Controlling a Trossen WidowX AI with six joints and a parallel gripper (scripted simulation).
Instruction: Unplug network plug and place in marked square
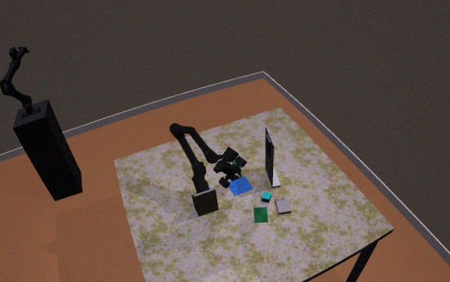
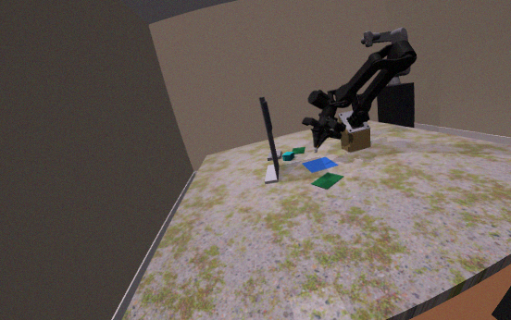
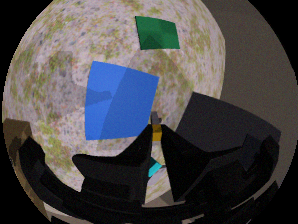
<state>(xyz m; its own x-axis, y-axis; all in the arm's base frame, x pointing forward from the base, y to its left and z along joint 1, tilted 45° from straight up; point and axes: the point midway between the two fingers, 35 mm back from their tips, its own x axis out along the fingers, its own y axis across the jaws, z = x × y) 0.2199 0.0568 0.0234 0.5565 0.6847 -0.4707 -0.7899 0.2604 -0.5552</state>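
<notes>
My gripper tip is 10 mm past the blue marked square and 80 mm above it. Also, from my gripper tip: green patch (30 mm ahead, 150 mm to the left, 80 mm below); teal cube (90 mm ahead, 160 mm to the right, 60 mm below); network plug (right at my gripper tip).
</notes>
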